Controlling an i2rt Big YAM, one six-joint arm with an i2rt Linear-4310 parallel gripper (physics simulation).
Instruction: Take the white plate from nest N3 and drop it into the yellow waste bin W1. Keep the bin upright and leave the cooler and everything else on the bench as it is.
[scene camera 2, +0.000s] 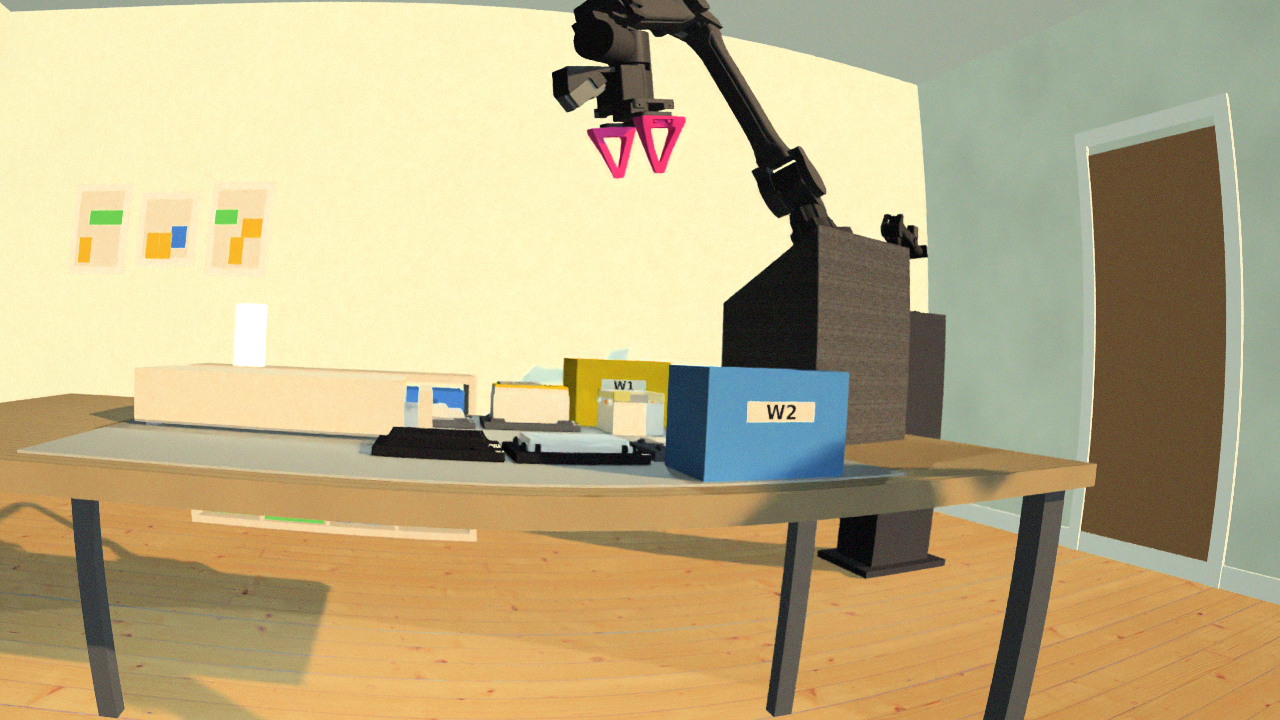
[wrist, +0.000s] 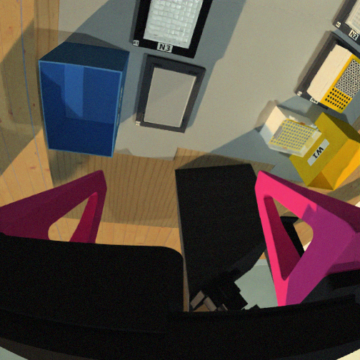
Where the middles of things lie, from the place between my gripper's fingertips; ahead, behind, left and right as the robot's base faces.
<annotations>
The blue bin W2 (scene camera 2: 723, 423) is 300 mm below my hand, 120 mm to the left of it and 120 mm behind it. From my hand the other things lie so: tip box (scene camera 2: 644, 414): 360 mm to the right, 330 mm below, 100 mm behind; then black plate (scene camera 2: 409, 436): 340 mm below, 240 mm ahead, 10 mm to the right; then yellow-topped rack (scene camera 2: 529, 402): 390 mm to the right, 320 mm below, 70 mm ahead.
</annotations>
